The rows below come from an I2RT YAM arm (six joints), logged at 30 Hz.
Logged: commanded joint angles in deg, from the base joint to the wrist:
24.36, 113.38, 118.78, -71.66, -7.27, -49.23
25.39, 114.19, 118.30, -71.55, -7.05, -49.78
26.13, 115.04, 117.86, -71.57, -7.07, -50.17
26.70, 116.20, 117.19, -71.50, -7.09, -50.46
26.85, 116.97, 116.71, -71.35, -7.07, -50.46
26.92, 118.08, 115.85, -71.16, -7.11, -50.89
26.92, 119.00, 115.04, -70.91, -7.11, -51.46
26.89, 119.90, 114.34, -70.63, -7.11, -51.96
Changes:
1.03, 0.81, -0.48, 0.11, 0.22, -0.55
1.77, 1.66, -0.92, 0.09, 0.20, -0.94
2.34, 2.82, -1.59, 0.16, 0.18, -1.23
2.49, 3.59, -2.07, 0.31, 0.20, -1.23
2.56, 4.70, -2.93, 0.50, 0.16, -1.66
2.56, 5.62, -3.74, 0.75, 0.16, -2.23
2.53, 6.52, -4.44, 1.03, 0.16, -2.73

